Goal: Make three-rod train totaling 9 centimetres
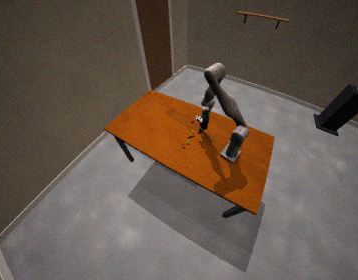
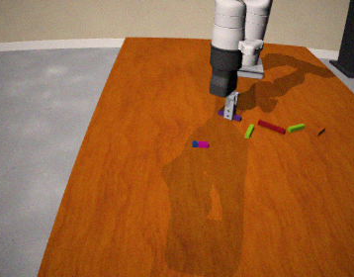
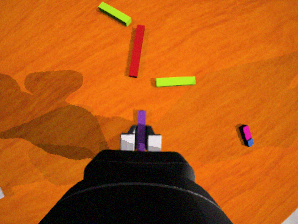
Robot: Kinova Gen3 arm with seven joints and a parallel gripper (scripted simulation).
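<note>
Now: the magenta rod 12 cm ahead of my hand, 9 cm to the right of it and 1 cm below it. Also, from my hand: blue rod (12 cm ahead, 10 cm to the right, 1 cm below); red rod (6 cm ahead, 9 cm to the left, 1 cm below); purple rod (1 cm below).
</note>
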